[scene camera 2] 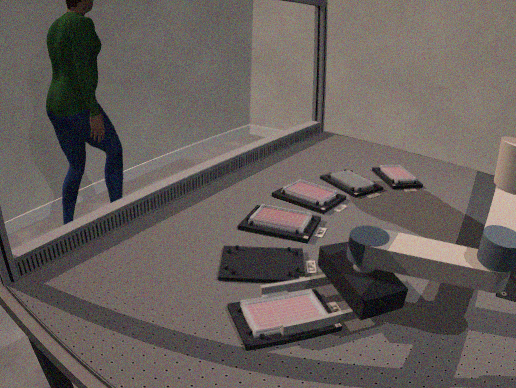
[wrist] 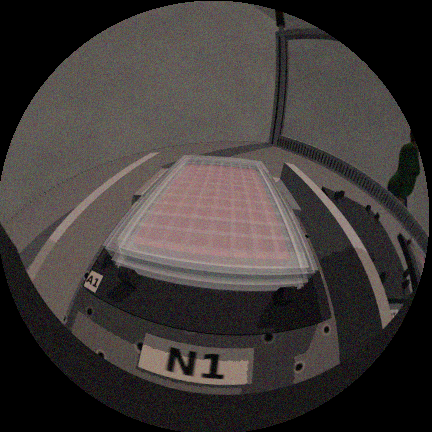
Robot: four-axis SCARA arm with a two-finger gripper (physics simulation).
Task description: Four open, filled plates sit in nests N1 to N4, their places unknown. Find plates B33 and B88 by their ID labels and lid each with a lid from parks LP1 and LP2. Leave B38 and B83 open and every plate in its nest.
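Places are measured from the arm's base along level axes (x ahead, y left, z up), in metres.
Pixels of known places: gripper, fingertip midpoint: (scene camera 2: 270, 309) (wrist: 220, 164).
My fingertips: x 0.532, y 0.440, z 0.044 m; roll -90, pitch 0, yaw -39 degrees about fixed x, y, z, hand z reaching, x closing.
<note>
Behind a point stands the place of what it marks.
My gripper (scene camera 2: 274, 310) {x 0.532, y 0.440, z 0.045 m} (wrist: 220, 164) {x 0.532, y 0.440, z 0.045 m} is shut on a clear lid (wrist: 212, 270) {x 0.479, y 0.371, z 0.040 m}, level over the filled pink plate (scene camera 2: 285, 311) {x 0.512, y 0.428, z 0.041 m} (wrist: 215, 215) {x 0.494, y 0.392, z 0.041 m} in nest N1 (scene camera 2: 250, 342) {x 0.522, y 0.511, z 0.025 m} (wrist: 225, 312) {x 0.477, y 0.359, z 0.025 m}. The lid lies at the plate's rim; whether it is fully seated I cannot tell. No ID label of this plate is readable. Other pink plates (scene camera 2: 280, 218) {x 0.703, y 0.131, z 0.036 m} (scene camera 2: 310, 192) {x 0.716, y -0.039, z 0.039 m} (scene camera 2: 398, 173) {x 0.557, y -0.364, z 0.036 m} sit in dark nests farther back, their labels too small to read. A clear, colourless lid (scene camera 2: 352, 181) {x 0.661, y -0.206, z 0.031 m} rests in a holder between two of them. A dark holder (scene camera 2: 262, 263) {x 0.641, y 0.298, z 0.023 m} beside N1 is empty.
The N1 tag (wrist: 195, 365) lies in front of the nest. The black gripper body (scene camera 2: 362, 282) {x 0.412, y 0.359, z 0.096 m} and the arm (scene camera 2: 430, 252) {x 0.315, y 0.310, z 0.157 m} reach in from the right. A slotted rail (scene camera 2: 175, 201) {x 0.993, y 0.172, z 0.013 m} runs along the table's far-left edge. A person (scene camera 2: 75, 75) in green stands beyond it.
</note>
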